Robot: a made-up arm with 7 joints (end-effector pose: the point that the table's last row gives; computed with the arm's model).
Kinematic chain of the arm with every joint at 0, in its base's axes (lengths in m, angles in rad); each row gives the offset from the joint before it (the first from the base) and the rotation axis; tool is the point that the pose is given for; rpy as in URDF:
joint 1: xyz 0 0 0.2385 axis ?
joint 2: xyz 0 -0.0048 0.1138 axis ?
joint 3: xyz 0 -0.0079 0.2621 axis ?
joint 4: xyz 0 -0.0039 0.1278 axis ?
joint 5: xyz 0 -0.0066 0.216 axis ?
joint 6: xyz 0 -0.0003 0.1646 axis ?
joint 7: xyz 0 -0.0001 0.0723 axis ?
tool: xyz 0 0 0 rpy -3.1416 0 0
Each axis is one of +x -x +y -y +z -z.
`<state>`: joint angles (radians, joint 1 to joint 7).
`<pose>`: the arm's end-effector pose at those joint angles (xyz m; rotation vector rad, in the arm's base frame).
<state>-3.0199 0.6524 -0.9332 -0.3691 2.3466 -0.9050 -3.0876</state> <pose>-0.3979 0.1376 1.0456 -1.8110 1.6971 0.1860</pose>
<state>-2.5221 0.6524 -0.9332 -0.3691 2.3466 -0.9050 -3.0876</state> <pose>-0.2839 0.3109 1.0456 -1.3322 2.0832 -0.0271</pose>
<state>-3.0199 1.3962 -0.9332 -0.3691 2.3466 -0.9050 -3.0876</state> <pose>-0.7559 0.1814 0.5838 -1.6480 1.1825 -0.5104</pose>
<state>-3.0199 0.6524 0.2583 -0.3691 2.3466 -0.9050 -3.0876</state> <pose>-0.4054 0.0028 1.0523 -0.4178 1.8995 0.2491</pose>
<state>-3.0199 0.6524 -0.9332 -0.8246 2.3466 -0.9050 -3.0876</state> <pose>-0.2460 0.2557 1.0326 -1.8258 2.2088 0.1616</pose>
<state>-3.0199 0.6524 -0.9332 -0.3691 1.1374 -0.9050 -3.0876</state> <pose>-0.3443 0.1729 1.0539 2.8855 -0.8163 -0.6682</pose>
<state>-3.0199 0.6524 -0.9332 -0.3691 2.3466 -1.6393 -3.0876</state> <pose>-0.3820 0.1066 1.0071 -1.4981 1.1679 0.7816</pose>
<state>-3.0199 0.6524 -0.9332 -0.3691 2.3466 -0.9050 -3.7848</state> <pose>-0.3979 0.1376 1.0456 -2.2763 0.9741 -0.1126</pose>
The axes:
joint 1: -z
joint 2: +y
joint 3: -z
joint 4: +y
joint 5: -z
joint 6: +y
joint 7: -z

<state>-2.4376 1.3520 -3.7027 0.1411 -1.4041 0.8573 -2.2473</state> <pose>-0.5425 0.5740 0.5636 0.3401 1.9364 -2.0724</pose>
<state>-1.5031 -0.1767 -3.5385 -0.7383 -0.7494 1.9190 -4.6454</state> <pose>-0.0276 0.0787 1.0637 0.5735 -1.7890 -1.2530</pose>
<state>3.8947 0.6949 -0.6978 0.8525 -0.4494 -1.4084 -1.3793</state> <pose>-0.5297 0.3350 0.7457 1.4369 -1.9382 0.7920</pose>
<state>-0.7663 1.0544 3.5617 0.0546 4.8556 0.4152 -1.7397</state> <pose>0.5238 0.4797 0.7944 2.7154 0.2762 -1.1716</pose>
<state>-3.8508 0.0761 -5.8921 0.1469 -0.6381 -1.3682 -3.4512</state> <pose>-0.0721 0.0203 1.1405 1.9146 1.2866 -1.4217</pose>
